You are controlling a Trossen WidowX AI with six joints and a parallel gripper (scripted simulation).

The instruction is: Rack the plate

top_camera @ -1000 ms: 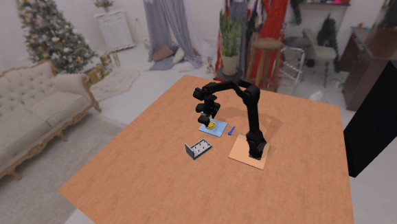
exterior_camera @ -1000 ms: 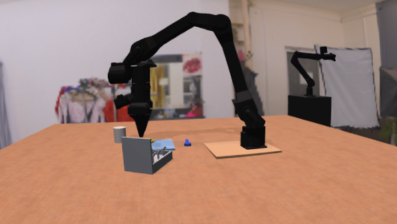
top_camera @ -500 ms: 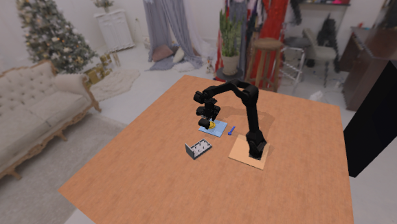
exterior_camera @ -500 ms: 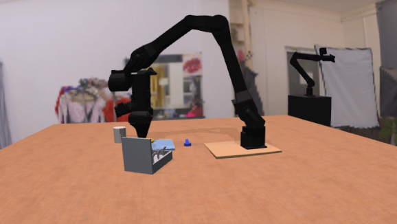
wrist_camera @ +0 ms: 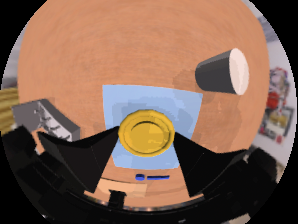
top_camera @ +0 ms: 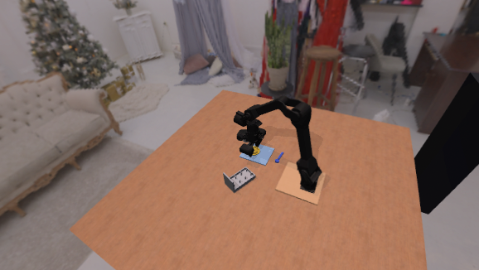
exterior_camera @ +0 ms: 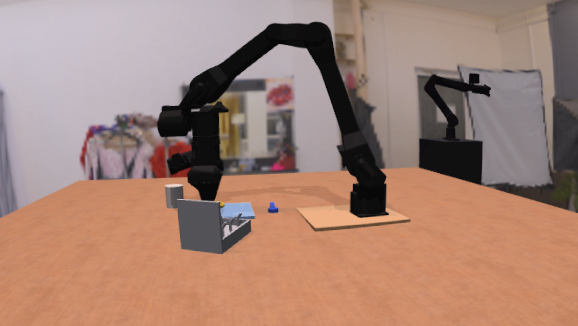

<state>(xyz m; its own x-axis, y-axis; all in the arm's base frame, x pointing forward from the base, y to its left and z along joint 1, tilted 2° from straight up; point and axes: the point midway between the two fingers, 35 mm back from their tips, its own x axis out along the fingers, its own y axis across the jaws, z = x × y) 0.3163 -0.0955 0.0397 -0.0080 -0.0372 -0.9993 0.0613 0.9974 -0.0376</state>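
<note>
Now: gripper tip 2 cm past the blue mat, 1 cm to the left of it and 1 cm above it. Also, from my gripper tip: grey cup (8 cm ahead, 8 cm to the right, 2 cm above); then blue spoon (14 cm behind, 1 cm to the right); then yellow plate (1 cm above).
</note>
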